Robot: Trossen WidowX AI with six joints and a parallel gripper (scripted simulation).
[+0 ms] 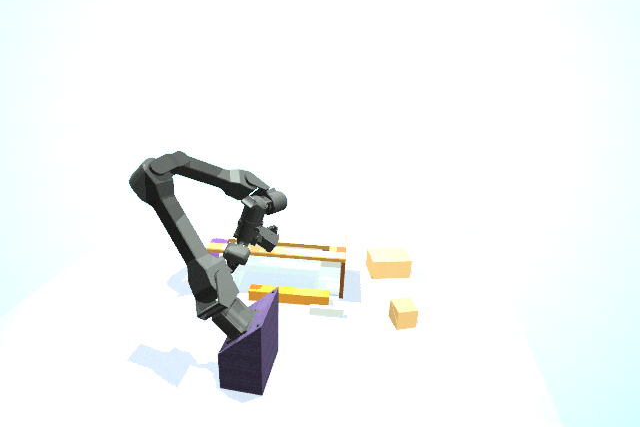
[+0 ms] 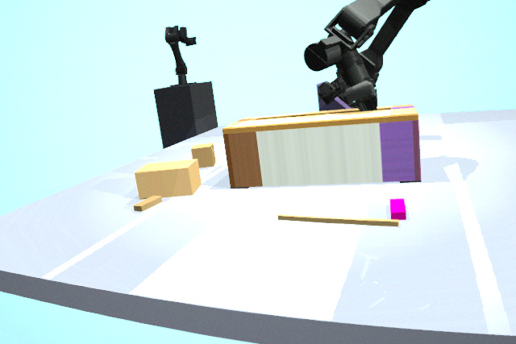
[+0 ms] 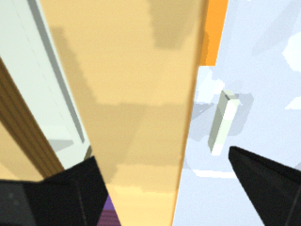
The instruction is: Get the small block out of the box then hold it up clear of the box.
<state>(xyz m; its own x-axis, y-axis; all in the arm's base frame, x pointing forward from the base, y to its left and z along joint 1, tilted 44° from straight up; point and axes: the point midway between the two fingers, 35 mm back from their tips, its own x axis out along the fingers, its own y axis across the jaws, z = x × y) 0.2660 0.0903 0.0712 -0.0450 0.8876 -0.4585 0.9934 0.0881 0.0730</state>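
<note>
My gripper tip is 50 mm short of the tan block and 20 mm to the right of it. Also, from my gripper tip: orange bar: 160 mm to the right, 70 mm below; then thin wooden stick: 340 mm ahead, 20 mm to the right, 90 mm below; then box: 50 mm ahead, 110 mm to the right, 30 mm below.
</note>
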